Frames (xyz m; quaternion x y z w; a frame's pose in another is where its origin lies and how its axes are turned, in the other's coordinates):
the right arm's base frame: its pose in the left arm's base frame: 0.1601 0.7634 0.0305 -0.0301 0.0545 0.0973 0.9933
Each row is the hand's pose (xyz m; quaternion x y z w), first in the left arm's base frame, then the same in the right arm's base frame.
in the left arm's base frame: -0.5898 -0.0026 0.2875 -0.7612 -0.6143 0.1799 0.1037
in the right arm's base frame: -0.9061 -0.6153 0.1243 -0.8226 -0.5472 0.1086 0.1099
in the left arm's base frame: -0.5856 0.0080 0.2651 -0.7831 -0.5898 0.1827 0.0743
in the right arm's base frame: -0.8975 -0.6047 0.1032 -0.8430 -0.5192 0.1138 0.0830
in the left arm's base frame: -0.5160 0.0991 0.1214 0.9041 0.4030 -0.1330 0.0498
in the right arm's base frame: -0.7959 -0.5221 -0.0258 0.9460 0.3136 -0.0756 0.0313
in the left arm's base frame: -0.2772 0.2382 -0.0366 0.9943 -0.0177 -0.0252 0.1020
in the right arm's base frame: -0.5186 -0.4250 -0.1483 0.9904 -0.1191 0.0187 0.0680
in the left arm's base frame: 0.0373 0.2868 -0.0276 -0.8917 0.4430 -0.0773 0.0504
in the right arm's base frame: -0.2037 -0.4397 -0.1038 -0.8369 0.5264 -0.1170 0.0935
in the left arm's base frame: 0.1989 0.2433 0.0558 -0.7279 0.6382 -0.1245 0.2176
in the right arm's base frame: -0.0639 -0.5182 -0.0075 -0.6476 0.6966 -0.1653 0.2607
